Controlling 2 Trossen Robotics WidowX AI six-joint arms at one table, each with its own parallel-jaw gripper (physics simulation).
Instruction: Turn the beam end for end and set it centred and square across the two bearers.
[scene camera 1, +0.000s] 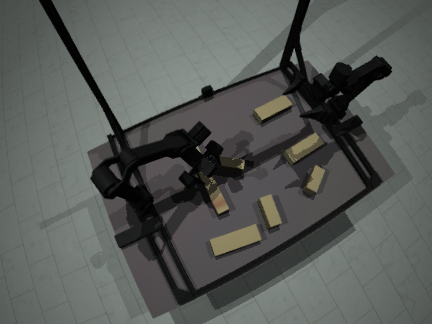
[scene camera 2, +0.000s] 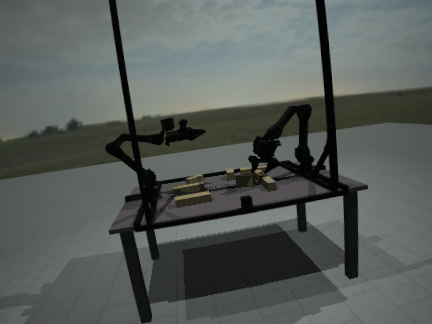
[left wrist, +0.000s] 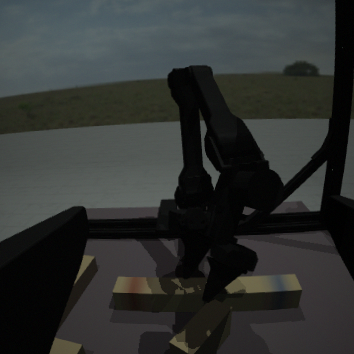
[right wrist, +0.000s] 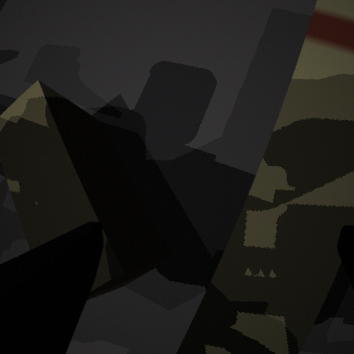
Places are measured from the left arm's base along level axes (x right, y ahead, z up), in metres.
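Where they show: left gripper, fingertip midpoint: (scene camera 1: 291, 104) (scene camera 2: 204, 130) (left wrist: 208, 213); right gripper, fingertip midpoint: (scene camera 1: 212, 174) (scene camera 2: 258, 173) (left wrist: 193, 288) (right wrist: 224, 237); left arm's base, origin of the base link: (scene camera 1: 329, 118); right arm's base, origin of the base link: (scene camera 1: 144, 208) (scene camera 2: 306, 171).
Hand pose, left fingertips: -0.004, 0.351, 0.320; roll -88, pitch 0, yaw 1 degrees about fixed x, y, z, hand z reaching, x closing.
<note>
Things, the pixels of their top centre, and the offset from my left fingertips, as dx, dy, dz. Level surfaces: height alone.
- beam, middle of its top: (right wrist: 258, 309) (left wrist: 206, 285) (scene camera 1: 204, 173) (scene camera 2: 263, 175) +0.021, +0.295, -0.296
- dark table, its level: dz -0.339
- short tan block, middle of its top: (right wrist: 40, 183) (left wrist: 202, 323) (scene camera 1: 230, 162) (scene camera 2: 244, 174) +0.008, +0.191, -0.277
The beam (scene camera 1: 215, 193) (left wrist: 260, 289) (right wrist: 316, 60) is a long tan block with a red band near one end and a blue band near the other. It lies flat on the dark table (scene camera 1: 234, 106) left of the middle. My right gripper (scene camera 1: 205, 170) (scene camera 2: 256, 168) (left wrist: 193, 288) is down at the beam's middle, open, with one finger on each side of it. A short tan block (scene camera 1: 233, 163) (left wrist: 200, 330) lies tilted close beside the fingers. My left gripper (scene camera 1: 298, 103) (scene camera 2: 200, 131) is open and empty, high above the table's far right corner.
Several other tan blocks lie on the table: one at the back right (scene camera 1: 272, 108), one below it (scene camera 1: 303, 148), two short ones (scene camera 1: 314, 180) (scene camera 1: 270, 210), and a long flat one at the front (scene camera 1: 235, 239). Black frame posts (scene camera 1: 293, 35) stand at the corners.
</note>
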